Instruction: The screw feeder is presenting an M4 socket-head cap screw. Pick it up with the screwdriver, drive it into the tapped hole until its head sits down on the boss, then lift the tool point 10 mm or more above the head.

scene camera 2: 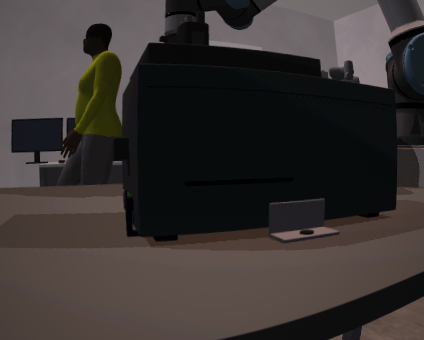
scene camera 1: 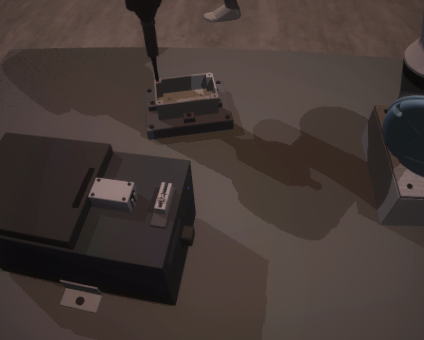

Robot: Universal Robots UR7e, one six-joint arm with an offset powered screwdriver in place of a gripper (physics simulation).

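The screwdriver [scene camera 1: 157, 79] reaches down from the top left in scene camera 1, slightly tilted, its thin bit ending at the rear left corner boss of the open grey housing [scene camera 1: 187, 108]. A screw at the tip is too small and dark to make out; whether the bit touches the boss cannot be told. The housing sits on a dark fixture plate [scene camera 1: 192, 128]. The black screw feeder [scene camera 1: 125, 245] [scene camera 2: 260, 135] stands nearer the camera, with a small light pick-up block [scene camera 1: 162, 198] on top; no screw can be told apart there. In scene camera 2 the feeder hides the bit and housing.
A light bracket [scene camera 1: 81, 300] [scene camera 2: 304, 234] with a hole stands beside the feeder. A white block [scene camera 1: 112, 191] sits on the feeder. A grey pedestal [scene camera 1: 384, 170] with a blue-capped arm joint [scene camera 1: 412, 135] is at the right. A person in yellow [scene camera 2: 100, 100] stands behind the table.
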